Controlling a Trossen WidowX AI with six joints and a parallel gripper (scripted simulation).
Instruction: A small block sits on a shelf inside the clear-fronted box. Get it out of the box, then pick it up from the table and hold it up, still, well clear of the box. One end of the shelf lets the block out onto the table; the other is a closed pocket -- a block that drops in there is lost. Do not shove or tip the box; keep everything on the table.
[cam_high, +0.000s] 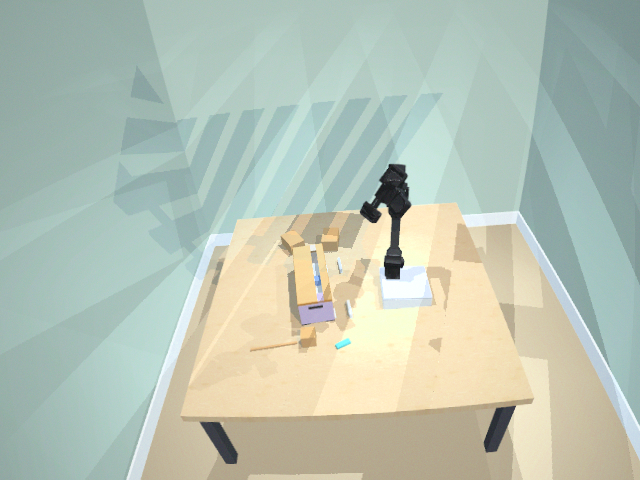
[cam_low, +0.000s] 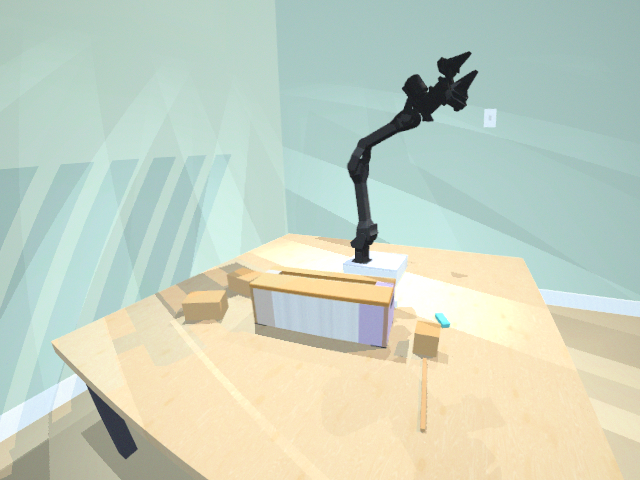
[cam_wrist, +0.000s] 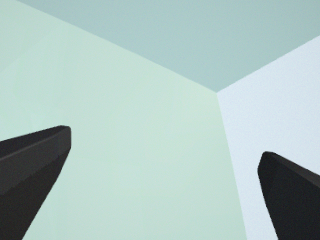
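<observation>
The clear-fronted box lies 25 cm ahead of my gripper tip, 34 cm to the right of it and 65 cm below it. Round my gripper tip: cyan piece 14 cm ahead, 2 cm to the right, 71 cm below; tan cube 28 cm ahead, 4 cm to the right, 69 cm below; blue block 26 cm ahead, 32 cm to the right, 63 cm below.
</observation>
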